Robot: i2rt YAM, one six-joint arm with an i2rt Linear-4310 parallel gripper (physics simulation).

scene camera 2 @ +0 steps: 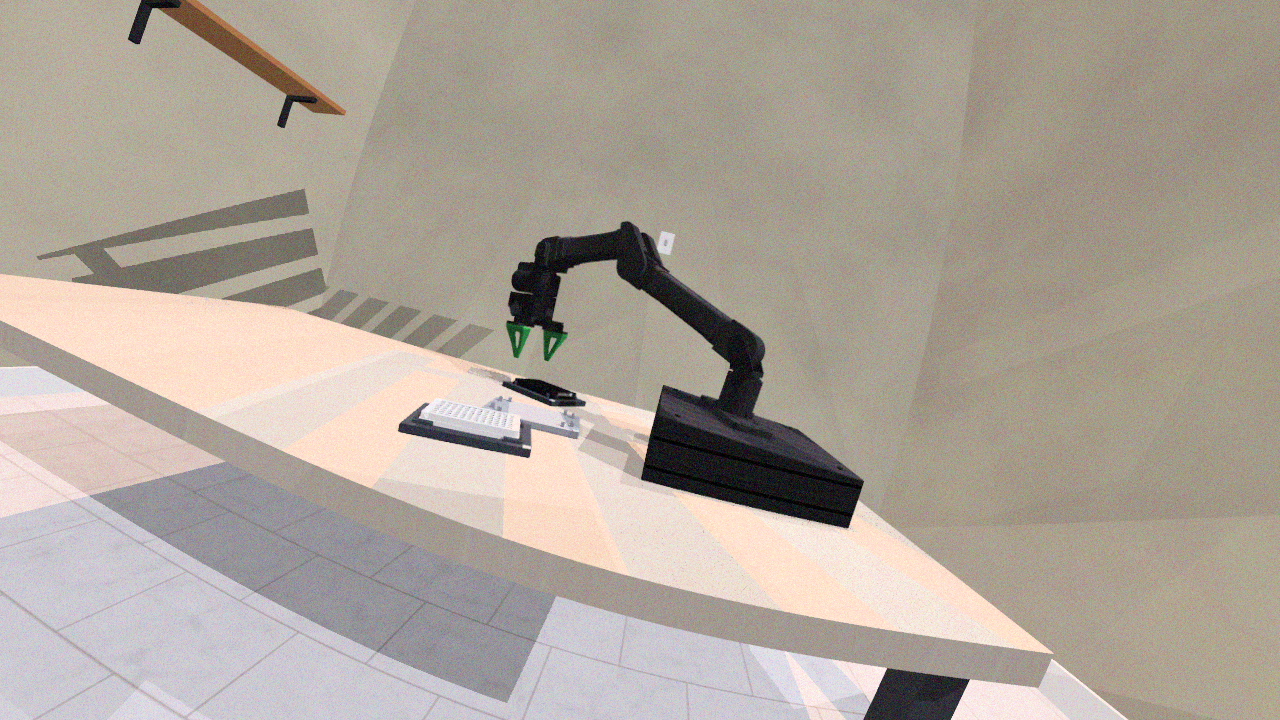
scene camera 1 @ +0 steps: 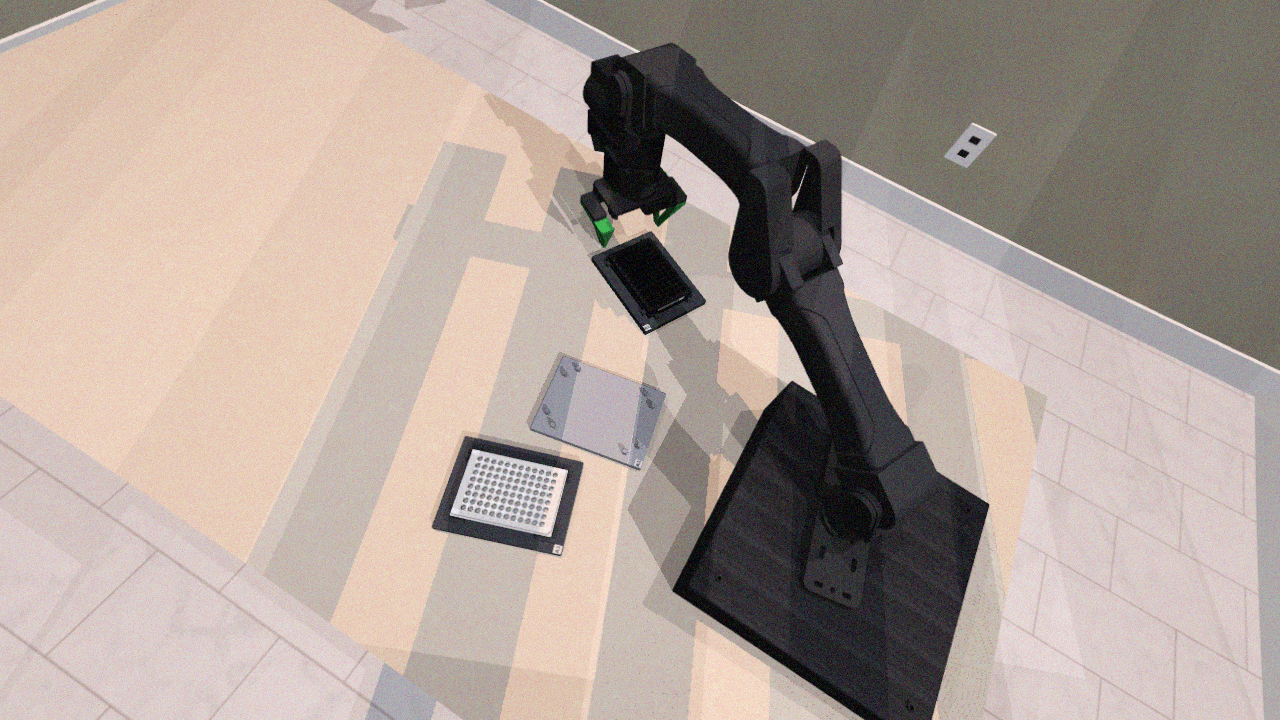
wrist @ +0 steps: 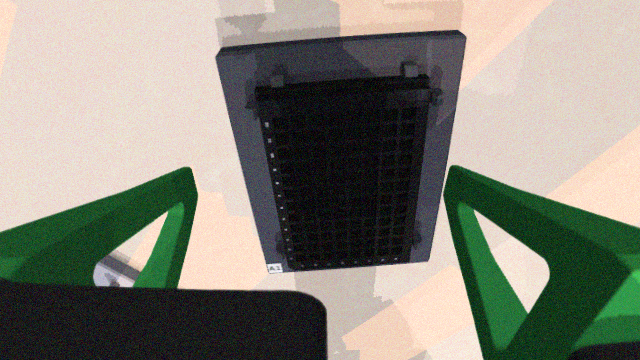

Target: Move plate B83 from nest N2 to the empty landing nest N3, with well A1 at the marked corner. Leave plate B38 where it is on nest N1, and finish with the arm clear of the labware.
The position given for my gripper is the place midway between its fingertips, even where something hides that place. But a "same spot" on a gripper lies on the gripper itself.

my gripper: scene camera 2; scene camera 1; wrist 320,180
same spot on my gripper: [scene camera 2: 517,325] = [scene camera 1: 593,221]
